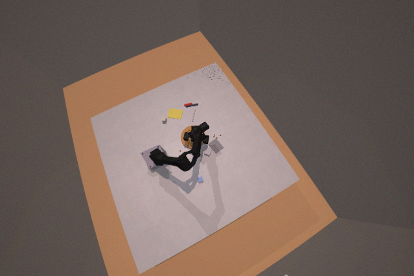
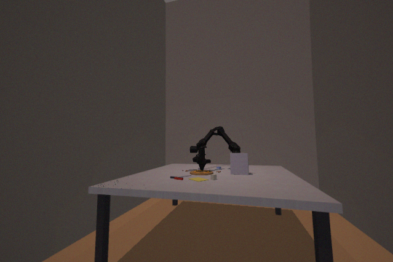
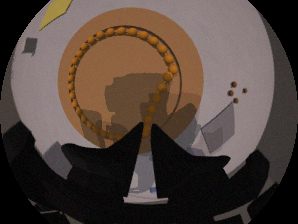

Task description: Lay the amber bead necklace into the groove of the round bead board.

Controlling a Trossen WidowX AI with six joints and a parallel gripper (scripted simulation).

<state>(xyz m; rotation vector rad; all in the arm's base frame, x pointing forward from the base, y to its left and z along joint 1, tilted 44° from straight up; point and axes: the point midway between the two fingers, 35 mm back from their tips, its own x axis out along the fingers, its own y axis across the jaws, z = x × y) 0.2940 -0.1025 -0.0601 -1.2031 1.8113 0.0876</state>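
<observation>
My gripper tip is 50 mm to the right of the round bead board, 10 mm past it and 10 mm above it. The rest, counted from my gripper tip: blue cube 270 mm to the right, 130 mm behind, 10 mm below; then thin grey bar 230 mm to the left, 90 mm ahead, 10 mm below; then grey square plate 110 mm to the right, 110 mm ahead, 10 mm below.
</observation>
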